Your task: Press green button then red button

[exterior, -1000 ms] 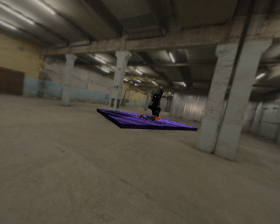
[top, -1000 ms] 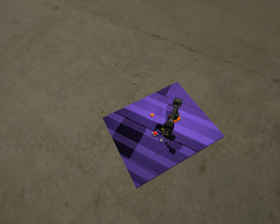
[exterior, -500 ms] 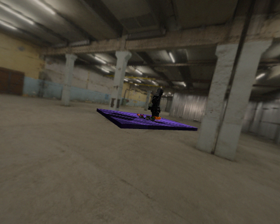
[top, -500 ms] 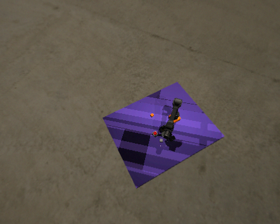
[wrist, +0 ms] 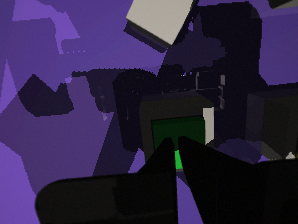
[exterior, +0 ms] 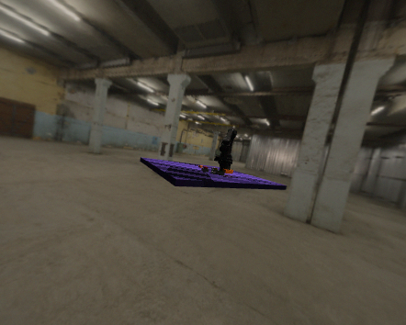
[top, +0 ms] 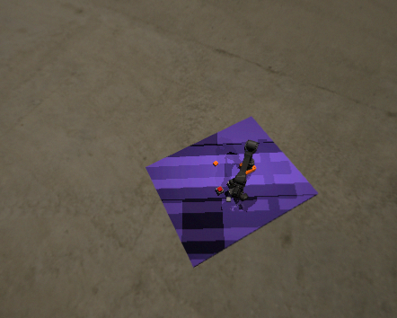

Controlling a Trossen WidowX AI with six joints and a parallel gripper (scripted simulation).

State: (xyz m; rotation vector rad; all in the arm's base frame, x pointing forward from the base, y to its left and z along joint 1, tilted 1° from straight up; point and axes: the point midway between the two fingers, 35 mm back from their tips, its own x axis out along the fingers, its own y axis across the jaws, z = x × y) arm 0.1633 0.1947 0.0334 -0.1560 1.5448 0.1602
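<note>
Right now my gripper tip is 10 mm above the green button. Also, from my gripper tip: grey block 80 mm ahead, 20 mm to the left, 20 mm below; yellow button 100 mm to the right, 10 mm ahead; red button 120 mm ahead, 80 mm to the right.
</note>
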